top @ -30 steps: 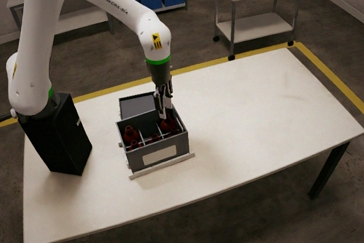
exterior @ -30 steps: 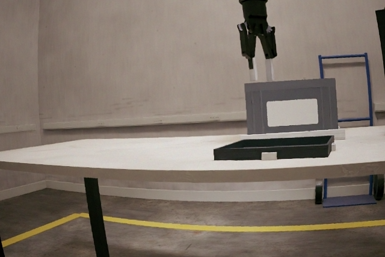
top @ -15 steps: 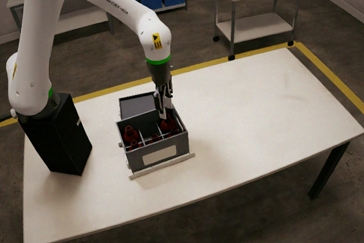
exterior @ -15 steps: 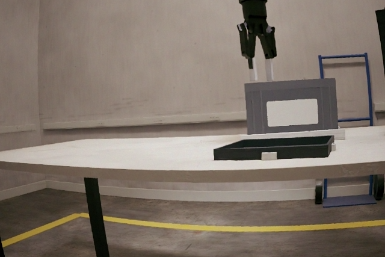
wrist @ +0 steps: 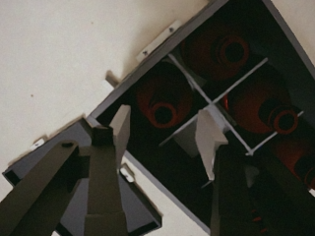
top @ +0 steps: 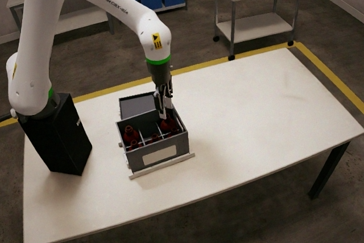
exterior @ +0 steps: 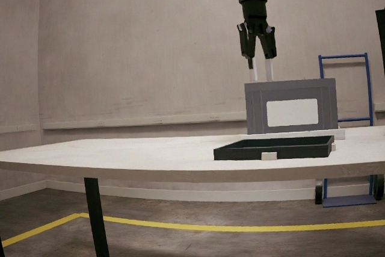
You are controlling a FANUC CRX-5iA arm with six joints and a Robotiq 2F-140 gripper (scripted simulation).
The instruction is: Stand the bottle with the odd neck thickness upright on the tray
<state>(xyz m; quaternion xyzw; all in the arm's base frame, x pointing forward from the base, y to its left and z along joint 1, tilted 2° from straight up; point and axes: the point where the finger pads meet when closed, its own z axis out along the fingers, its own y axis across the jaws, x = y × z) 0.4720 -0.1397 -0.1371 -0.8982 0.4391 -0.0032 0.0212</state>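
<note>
Now: the crate 130 mm below my hand, 90 mm behind it and 30 mm to the right of it. The rest, counted from my hand: dark tray 250 mm to the left, 200 mm below, 30 mm behind; bottle 180 mm behind, 130 mm below, 30 mm to the left.
</note>
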